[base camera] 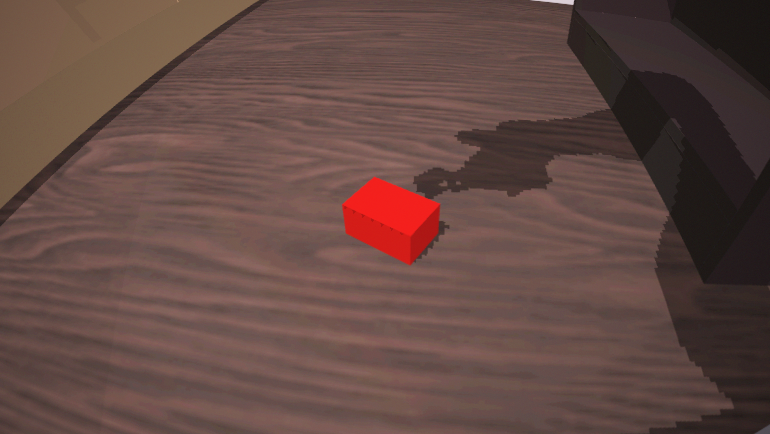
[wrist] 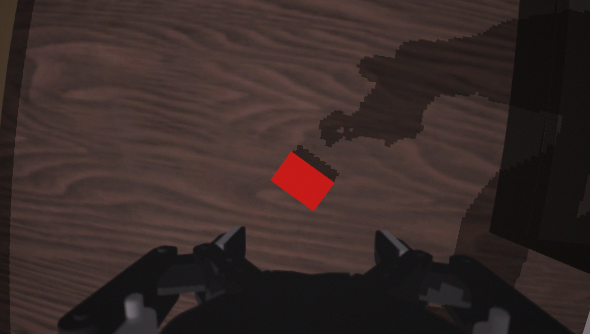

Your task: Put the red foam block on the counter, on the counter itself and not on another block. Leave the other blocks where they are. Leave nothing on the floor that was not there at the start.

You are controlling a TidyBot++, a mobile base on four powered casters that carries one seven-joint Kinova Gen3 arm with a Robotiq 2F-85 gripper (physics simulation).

Labels:
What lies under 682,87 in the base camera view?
A dark bookcase.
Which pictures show the gripper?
The wrist view only.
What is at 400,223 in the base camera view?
A red foam block.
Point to a counter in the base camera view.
At 70,70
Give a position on a red foam block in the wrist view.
At 298,178

